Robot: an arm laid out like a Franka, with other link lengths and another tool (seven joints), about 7 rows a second.
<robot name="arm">
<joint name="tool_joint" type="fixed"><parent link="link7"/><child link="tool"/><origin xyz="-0.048 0.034 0.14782" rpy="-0.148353 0 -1.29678"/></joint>
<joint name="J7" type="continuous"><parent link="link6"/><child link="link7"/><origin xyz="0.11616 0 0" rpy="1.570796 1.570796 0"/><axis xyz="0 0 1"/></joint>
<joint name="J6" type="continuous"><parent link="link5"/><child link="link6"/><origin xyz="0 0 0" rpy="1.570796 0 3.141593"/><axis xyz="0 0 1"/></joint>
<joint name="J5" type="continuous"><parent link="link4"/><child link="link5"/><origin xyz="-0.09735 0.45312 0" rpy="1.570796 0 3.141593"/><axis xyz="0 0 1"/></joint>
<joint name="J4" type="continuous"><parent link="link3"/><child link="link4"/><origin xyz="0 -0.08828 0" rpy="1.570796 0 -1.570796"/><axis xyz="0 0 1"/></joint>
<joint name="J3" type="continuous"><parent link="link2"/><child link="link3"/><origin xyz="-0.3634 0 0" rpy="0 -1.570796 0"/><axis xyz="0 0 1"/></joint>
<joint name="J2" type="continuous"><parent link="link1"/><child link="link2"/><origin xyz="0 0 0" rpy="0 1.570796 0"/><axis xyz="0 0 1"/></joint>
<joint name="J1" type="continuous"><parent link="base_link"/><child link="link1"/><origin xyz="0 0 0.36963" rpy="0 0 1.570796"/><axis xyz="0 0 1"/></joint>
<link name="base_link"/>
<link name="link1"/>
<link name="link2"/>
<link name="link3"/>
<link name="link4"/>
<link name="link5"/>
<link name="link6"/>
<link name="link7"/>
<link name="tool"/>
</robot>
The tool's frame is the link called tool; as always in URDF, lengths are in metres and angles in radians. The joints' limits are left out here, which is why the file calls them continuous.
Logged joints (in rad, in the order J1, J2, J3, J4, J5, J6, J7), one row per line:
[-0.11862, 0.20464, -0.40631, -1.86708, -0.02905, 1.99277, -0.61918]
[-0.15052, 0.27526, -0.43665, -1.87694, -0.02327, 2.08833, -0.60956]
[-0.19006, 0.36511, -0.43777, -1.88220, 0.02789, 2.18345, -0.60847]
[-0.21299, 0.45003, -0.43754, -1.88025, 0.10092, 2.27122, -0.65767]
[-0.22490, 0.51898, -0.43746, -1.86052, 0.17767, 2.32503, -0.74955]
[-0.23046, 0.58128, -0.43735, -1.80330, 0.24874, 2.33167, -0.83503]
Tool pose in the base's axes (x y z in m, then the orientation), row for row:
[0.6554, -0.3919, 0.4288, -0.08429, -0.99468, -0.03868, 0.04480]
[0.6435, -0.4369, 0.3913, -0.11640, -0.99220, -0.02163, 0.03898]
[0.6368, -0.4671, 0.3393, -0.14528, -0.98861, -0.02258, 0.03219]
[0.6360, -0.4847, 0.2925, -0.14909, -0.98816, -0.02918, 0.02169]
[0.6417, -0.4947, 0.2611, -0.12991, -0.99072, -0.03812, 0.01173]
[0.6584, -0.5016, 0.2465, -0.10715, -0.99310, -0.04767, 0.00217]
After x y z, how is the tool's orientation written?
As a quaternion, x y z w.
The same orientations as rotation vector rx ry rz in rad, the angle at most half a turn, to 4 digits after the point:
[-0.2575, -3.0388, -0.1182]
[-0.3569, -3.0420, -0.0663]
[-0.4473, -3.0437, -0.0695]
[-0.4620, -3.0622, -0.0904]
[-0.4051, -3.0894, -0.1189]
[-0.3362, -3.1156, -0.1496]

